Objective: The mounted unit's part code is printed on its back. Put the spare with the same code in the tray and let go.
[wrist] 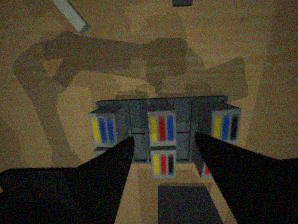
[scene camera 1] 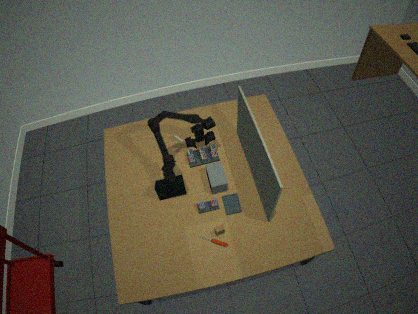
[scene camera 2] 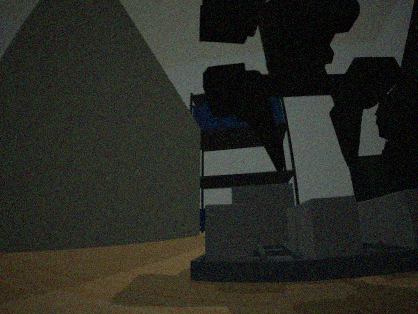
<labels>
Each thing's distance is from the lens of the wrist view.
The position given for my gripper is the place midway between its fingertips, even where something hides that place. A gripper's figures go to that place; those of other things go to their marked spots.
my gripper (wrist: 164, 138): 11 cm
spare (wrist: 161, 117): 13 cm
spare (wrist: 107, 124): 15 cm
</labels>
